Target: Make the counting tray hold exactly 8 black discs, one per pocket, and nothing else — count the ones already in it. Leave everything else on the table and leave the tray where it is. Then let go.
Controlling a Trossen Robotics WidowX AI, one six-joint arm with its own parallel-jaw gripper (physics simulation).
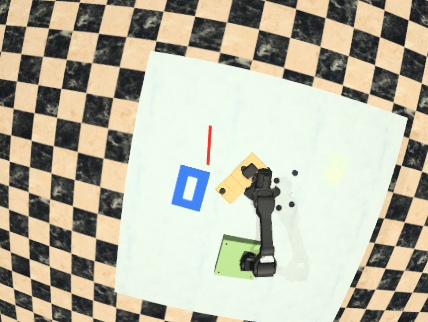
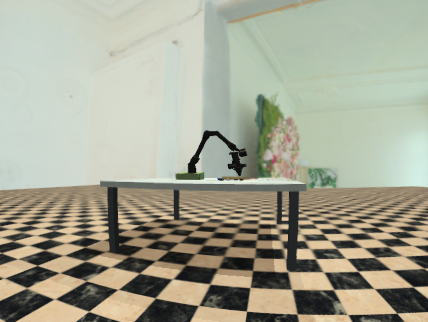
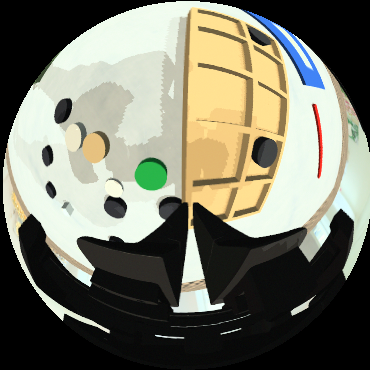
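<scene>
The tan counting tray (image 1: 252,157) (image 3: 189,100) has two rows of pockets. One black disc (image 1: 222,191) (image 3: 259,36) sits in an end pocket and another black disc (image 3: 265,151) in the same row, nearer the other end. My gripper (image 2: 239,173) (image 3: 189,207) is shut with its tips close together, and no disc shows between them. It is above the table by the tray's long side. A black disc (image 3: 170,206) lies beside the left fingertip, partly hidden by it. More black discs lie loose, among them one disc (image 1: 295,173), another disc (image 3: 115,206) and a third disc (image 3: 63,110).
A green disc (image 3: 151,174), a tan disc (image 3: 95,147), a cream disc (image 3: 73,137), a small white disc (image 3: 114,188) and a grey cube (image 3: 67,208) lie beside the tray. A blue frame (image 1: 179,185), a red stick (image 1: 209,145) and a pale yellow patch (image 1: 337,169) are farther off.
</scene>
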